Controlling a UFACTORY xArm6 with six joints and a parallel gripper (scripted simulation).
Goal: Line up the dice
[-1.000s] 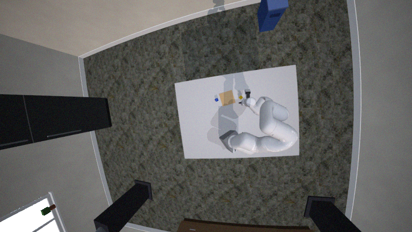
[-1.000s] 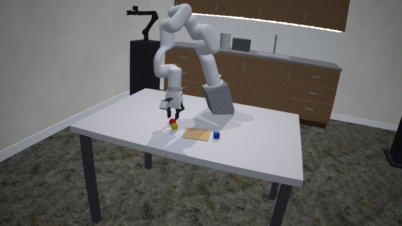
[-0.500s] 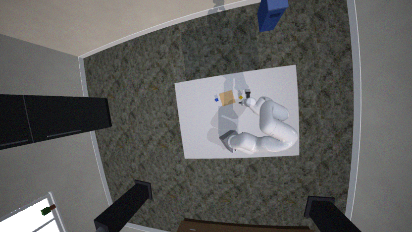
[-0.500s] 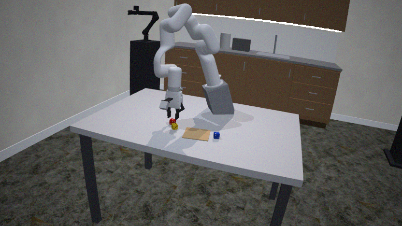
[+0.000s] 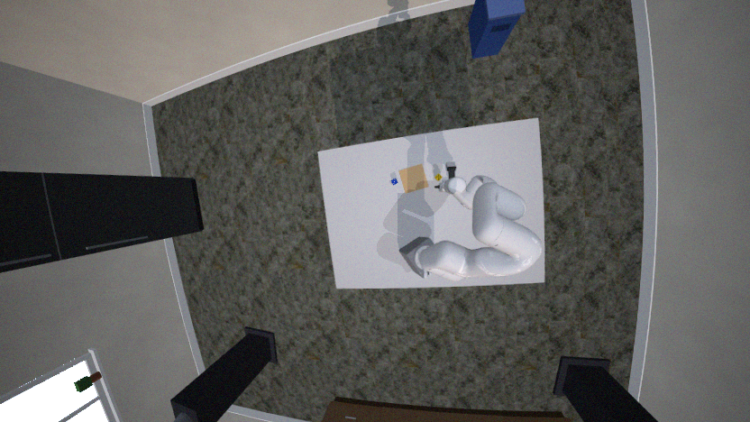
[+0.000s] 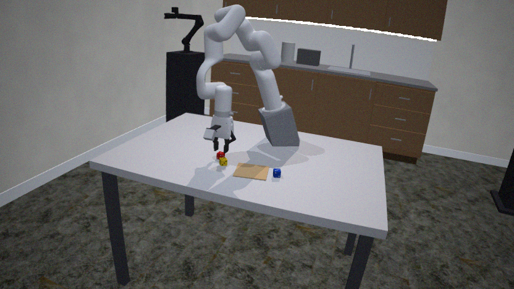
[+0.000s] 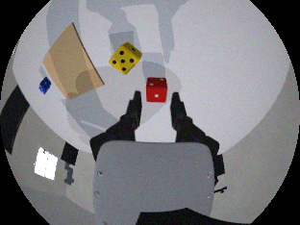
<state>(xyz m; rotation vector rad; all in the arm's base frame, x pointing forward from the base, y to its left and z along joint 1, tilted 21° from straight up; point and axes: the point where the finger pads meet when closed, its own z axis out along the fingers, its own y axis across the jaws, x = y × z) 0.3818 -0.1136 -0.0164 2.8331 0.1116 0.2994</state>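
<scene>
Now: the red die 40 mm below my hand. Also, from my hand: yellow die 50 mm ahead, 40 mm to the left, 40 mm below; then blue die 30 mm ahead, 290 mm to the left, 40 mm below; then tan mat 50 mm ahead, 180 mm to the left, 50 mm below.
</scene>
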